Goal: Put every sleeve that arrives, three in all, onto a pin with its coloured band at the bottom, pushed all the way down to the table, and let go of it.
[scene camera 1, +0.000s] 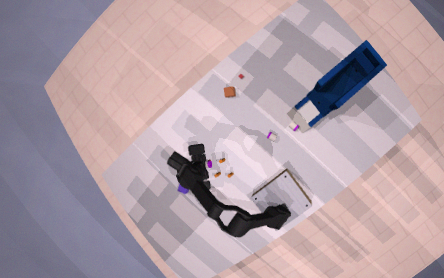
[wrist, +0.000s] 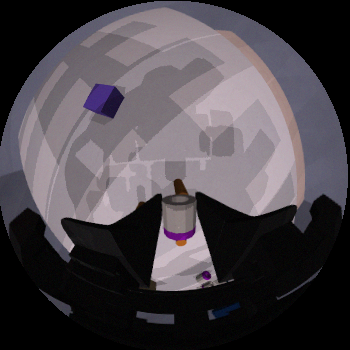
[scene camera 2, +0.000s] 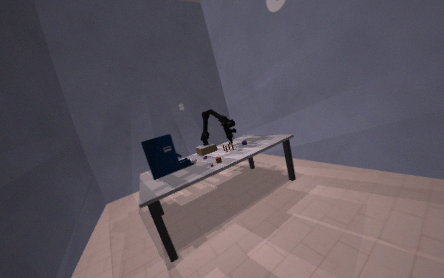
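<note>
My gripper [wrist: 178, 197] [scene camera 2: 231, 142] is shut on a grey sleeve [wrist: 179, 220] with a purple band, which shows at its lower end in the wrist view. In scene camera 1 the band [scene camera 1: 209, 164] faces the pins. A pin [wrist: 180, 187] shows behind the sleeve, past both its ends; I cannot tell whether they touch. Three orange pins [scene camera 1: 222, 160] [scene camera 1: 217, 174] [scene camera 1: 230, 174] stand beside the gripper; several show in scene camera 2 [scene camera 2: 228, 148]. A white sleeve [scene camera 1: 272, 136] with a purple band lies on the table, and another [scene camera 1: 294, 126] lies by the chute's end.
The blue chute [scene camera 1: 326, 95] [scene camera 2: 160, 156] stands at the far end from the arm. A wooden-edged box [scene camera 1: 299, 187] [scene camera 2: 206, 150] is near the arm's base. A purple cube [scene camera 1: 183, 189] [scene camera 2: 244, 143] [wrist: 103, 100], an orange cube [scene camera 1: 229, 92] [scene camera 2: 218, 160] and a small red cube [scene camera 1: 241, 76] lie on the table.
</note>
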